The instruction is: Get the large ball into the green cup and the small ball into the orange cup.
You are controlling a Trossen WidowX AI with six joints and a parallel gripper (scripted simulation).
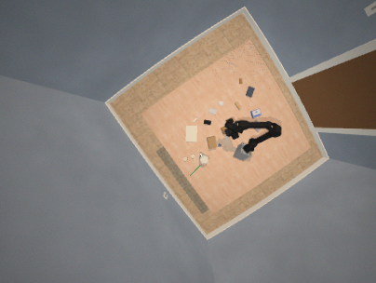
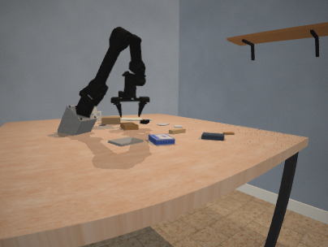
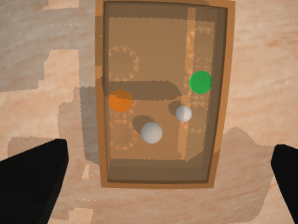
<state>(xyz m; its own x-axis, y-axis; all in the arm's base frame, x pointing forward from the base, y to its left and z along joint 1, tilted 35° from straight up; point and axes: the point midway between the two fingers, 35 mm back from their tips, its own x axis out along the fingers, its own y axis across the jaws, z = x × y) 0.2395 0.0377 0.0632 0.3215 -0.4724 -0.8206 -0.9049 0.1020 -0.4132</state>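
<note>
Right now my hand is 8 cm above the wooden puzzle and 1 cm to the right of it. The rest, counted from my hand: dark blue block (40 cm to the right, 14 cm ahead, 8 cm below); then grey plate (25 cm to the right, 17 cm behind, 9 cm below); then cream sheet (31 cm to the left, 19 cm ahead, 9 cm below).
</note>
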